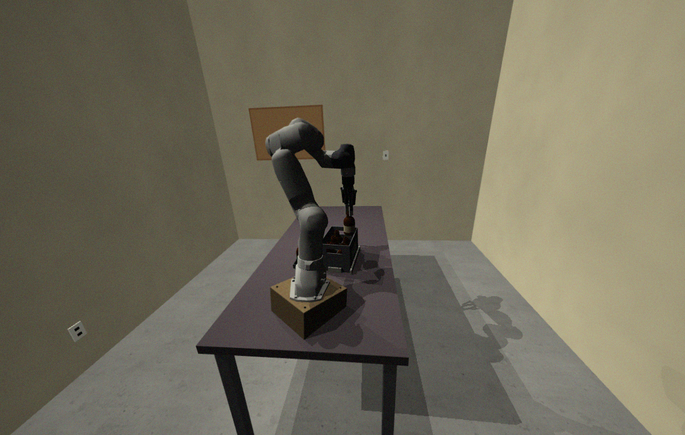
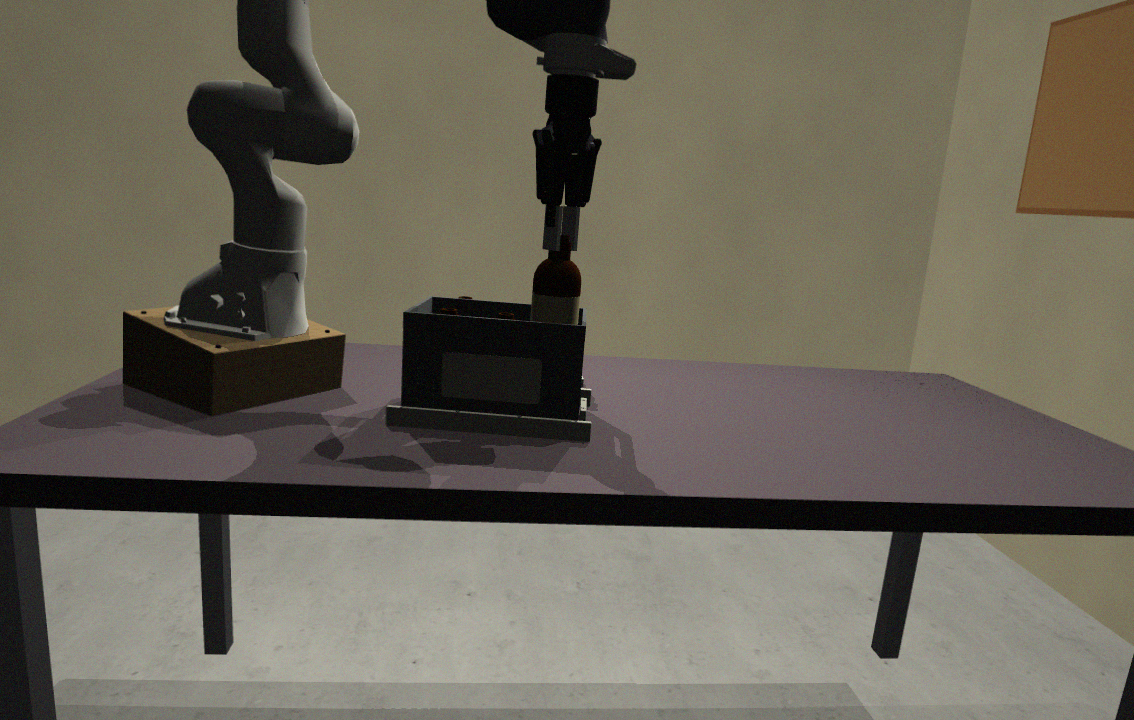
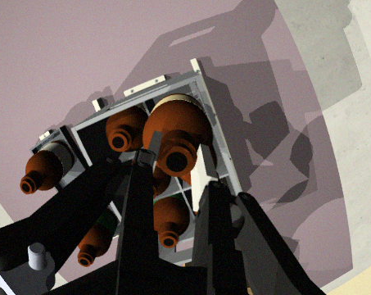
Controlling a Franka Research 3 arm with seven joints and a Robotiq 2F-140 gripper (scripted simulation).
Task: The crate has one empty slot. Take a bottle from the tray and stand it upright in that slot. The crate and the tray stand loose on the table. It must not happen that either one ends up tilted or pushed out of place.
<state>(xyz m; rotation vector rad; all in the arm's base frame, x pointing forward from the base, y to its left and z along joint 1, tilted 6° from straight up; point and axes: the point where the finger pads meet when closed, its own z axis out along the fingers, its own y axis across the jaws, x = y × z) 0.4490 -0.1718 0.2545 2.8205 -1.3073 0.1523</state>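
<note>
Right now my hand is 23 cm above the glass bottle, 9 cm past it and 2 cm to the right of it. Round my hand: dark crate 23 cm below, 8 cm behind, 6 cm to the left; then grey tray 30 cm below, 29 cm to the left, 4 cm behind.
</note>
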